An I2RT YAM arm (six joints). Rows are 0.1 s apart.
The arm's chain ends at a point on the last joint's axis. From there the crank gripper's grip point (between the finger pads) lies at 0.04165 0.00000 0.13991 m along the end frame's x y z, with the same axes.
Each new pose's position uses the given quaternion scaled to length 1; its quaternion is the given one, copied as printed.
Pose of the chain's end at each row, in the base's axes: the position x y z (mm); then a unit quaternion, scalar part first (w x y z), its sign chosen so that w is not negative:
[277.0 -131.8 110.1 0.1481 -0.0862 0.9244 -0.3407]
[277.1 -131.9 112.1 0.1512 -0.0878 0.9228 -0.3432]
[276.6 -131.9 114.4 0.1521 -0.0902 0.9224 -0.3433]
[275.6 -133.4 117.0 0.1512 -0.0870 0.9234 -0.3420]
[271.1 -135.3 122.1 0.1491 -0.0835 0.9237 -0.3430]
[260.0 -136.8 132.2 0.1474 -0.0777 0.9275 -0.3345]
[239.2 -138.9 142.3 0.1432 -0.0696 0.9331 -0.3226]
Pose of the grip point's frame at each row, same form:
[284.3 -227.2 -0.1 0.1481 -0.0862 0.9244 -0.3407]
[285.5 -227.9 2.4 0.1512 -0.0878 0.9228 -0.3432]
[285.5 -228.0 4.8 0.1521 -0.0902 0.9224 -0.3433]
[283.9 -229.1 7.1 0.1512 -0.0870 0.9234 -0.3420]
[278.4 -231.1 12.2 0.1491 -0.0835 0.9237 -0.3430]
[266.2 -230.5 20.5 0.1474 -0.0777 0.9275 -0.3345]
[243.3 -229.6 28.0 0.1432 -0.0696 0.9331 -0.3226]

